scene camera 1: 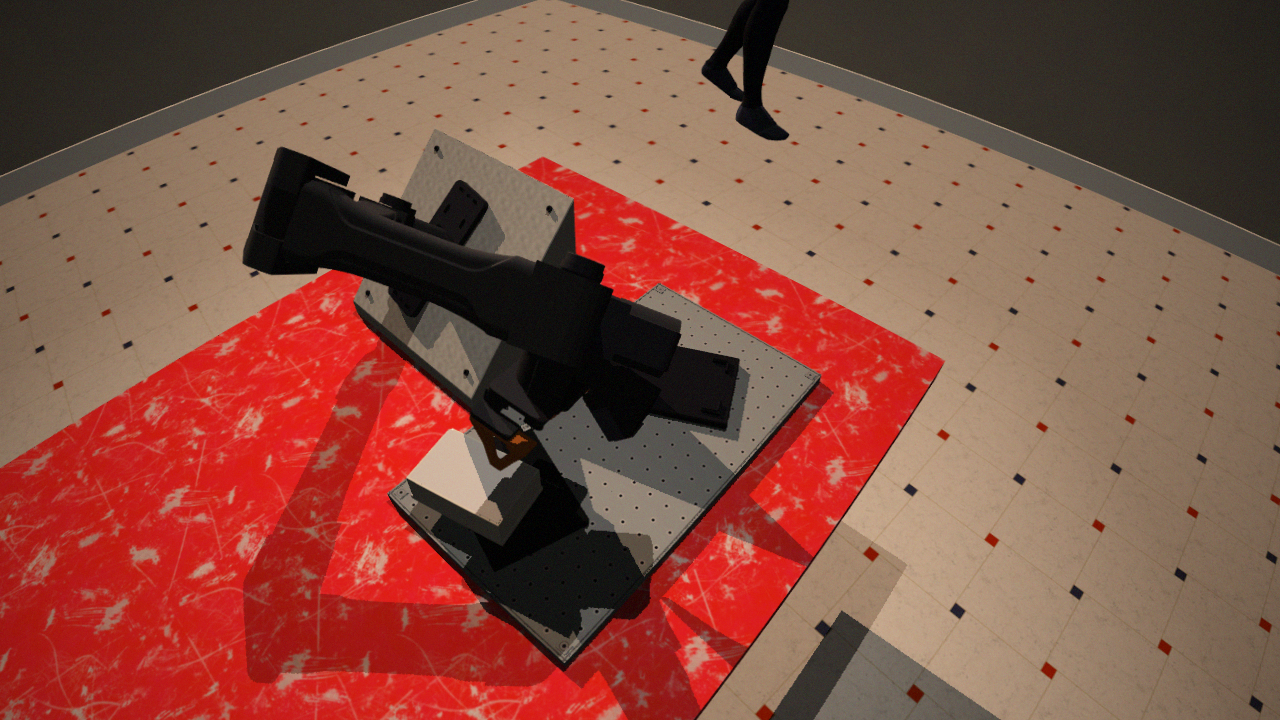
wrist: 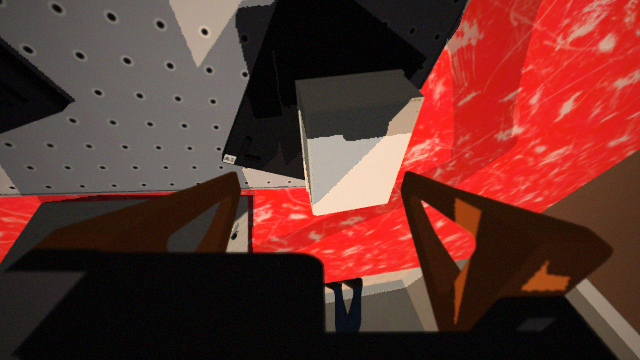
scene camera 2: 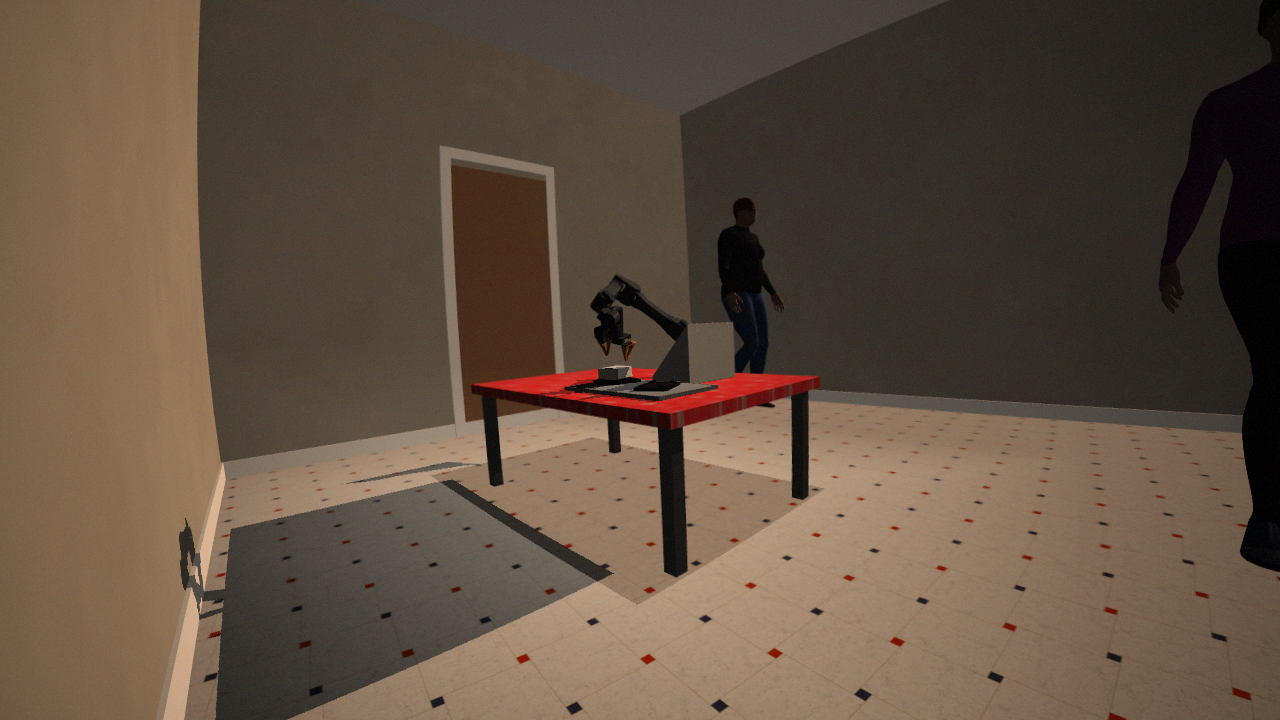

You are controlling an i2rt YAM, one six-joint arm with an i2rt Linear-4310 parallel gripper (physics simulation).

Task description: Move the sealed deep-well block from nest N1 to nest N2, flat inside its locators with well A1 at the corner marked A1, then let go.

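Where they show: gripper, fingertip midpoint: (scene camera 1: 522, 440) (wrist: 320, 180) (scene camera 2: 616, 358); arm's base at its link origin: (scene camera 2: 696, 349).
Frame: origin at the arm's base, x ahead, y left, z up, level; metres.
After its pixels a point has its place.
The pale deep-well block (scene camera 1: 460, 479) {x 0.312, y -0.168, z -0.054 m} (scene camera 2: 614, 371) {x 0.356, y -0.095, z -0.065 m} (wrist: 350, 170) {x 0.312, y -0.147, z -0.055 m} sits askew over a black nest (scene camera 1: 537, 534) {x 0.400, y -0.131, z -0.101 m} (wrist: 270, 140) {x 0.297, y -0.085, z -0.101 m} near one corner of the perforated plate. It is turned against the nest and overhangs its side away from the A1 label (wrist: 229, 159) {x 0.269, y -0.051, z -0.101 m}. Whether its underside is level is unclear. A second black nest (scene camera 1: 696, 389) {x 0.368, y 0.159, z -0.101 m} (scene camera 2: 657, 385) {x 0.352, y 0.174, z -0.101 m} (wrist: 25, 92) {x 0.309, y 0.072, z -0.101 m} lies on the other half of the plate. No N1 or N2 marking is legible, nor is the block's well A1. My gripper (scene camera 2: 617, 356) {x 0.341, y -0.098, z -0.013 m} (wrist: 320, 180) {x 0.341, y -0.098, z -0.013 m} is open and empty above the block, apart from it; in scene camera 1 the arm partly hides it.
The perforated plate (scene camera 1: 644, 501) {x 0.443, y -0.006, z -0.113 m} (wrist: 155, 110) {x 0.303, y 0.006, z -0.113 m} lies on the red table (scene camera 1: 375, 564) {x 0.298, y -0.291, z -0.126 m} (scene camera 2: 756, 386) {x 0.054, y 0.366, z -0.126 m}. A grey slanted arm mount (scene camera 1: 528, 179) {x 0.078, y 0.113, z 0.105 m} (scene camera 2: 707, 353) {x 0.046, y 0.113, z -0.012 m} stands beside the plate. Two people (scene camera 2: 744, 264) (scene camera 2: 1248, 214) stand away from the table.
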